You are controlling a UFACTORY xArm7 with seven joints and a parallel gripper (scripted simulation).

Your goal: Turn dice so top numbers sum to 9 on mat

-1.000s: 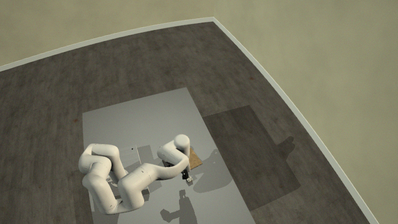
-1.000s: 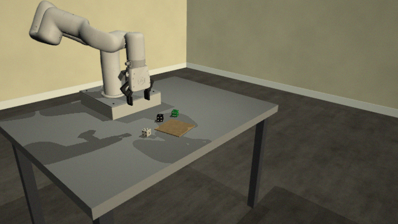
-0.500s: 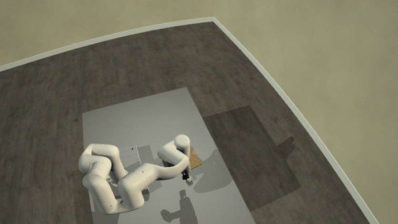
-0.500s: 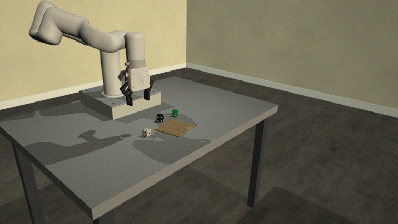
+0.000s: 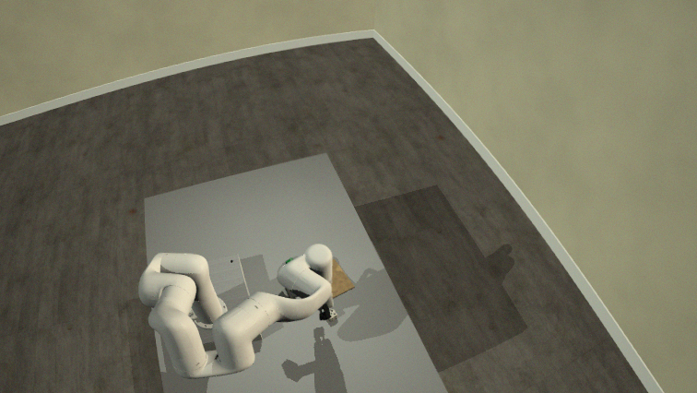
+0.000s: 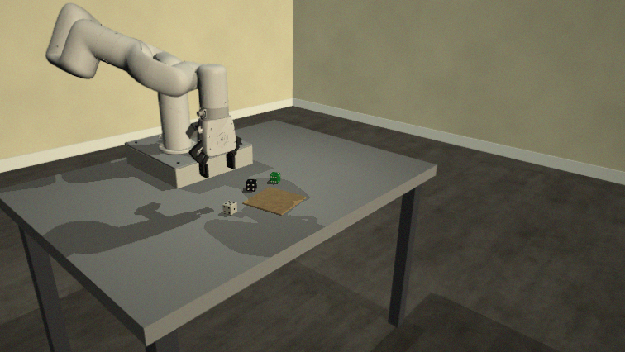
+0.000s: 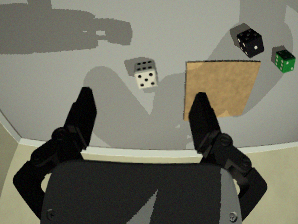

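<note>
Now: the white die 4 cm ahead of my hand and 11 cm below it. From my hand the other things lie so: black die: 2 cm behind, 16 cm to the left, 11 cm below; green die: 1 cm behind, 25 cm to the left, 11 cm below; tan mat: 9 cm ahead, 14 cm to the left, 12 cm below.
</note>
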